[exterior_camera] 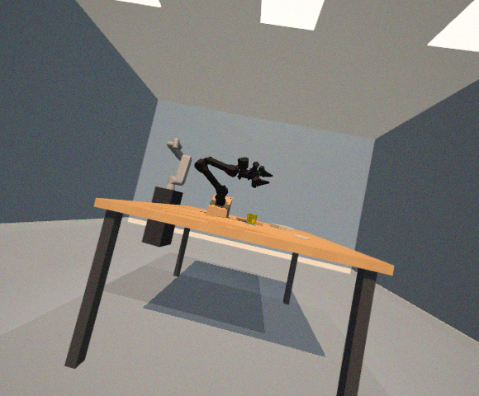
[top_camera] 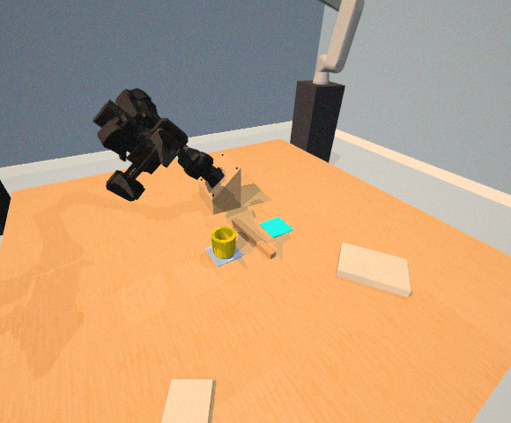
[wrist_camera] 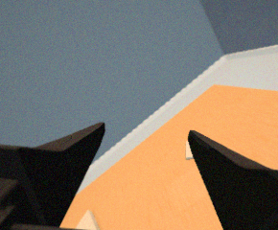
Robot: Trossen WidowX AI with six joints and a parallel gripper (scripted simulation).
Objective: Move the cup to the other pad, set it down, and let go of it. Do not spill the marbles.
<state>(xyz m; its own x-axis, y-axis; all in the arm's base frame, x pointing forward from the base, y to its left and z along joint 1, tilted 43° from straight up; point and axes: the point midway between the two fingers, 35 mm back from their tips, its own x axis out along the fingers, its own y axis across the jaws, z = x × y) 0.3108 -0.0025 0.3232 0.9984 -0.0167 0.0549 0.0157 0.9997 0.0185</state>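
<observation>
Now: the yellow cup 28 cm below my gripper tip, 16 cm to the left of it and 9 cm behind it. The rest, counted from my gripper tip: cyan pad 36 cm to the left, 32 cm below, 14 cm behind; wooden bar 31 cm below, 26 cm to the left, 11 cm behind; pale blue pad 32 cm below, 16 cm to the left, 9 cm behind.
</observation>
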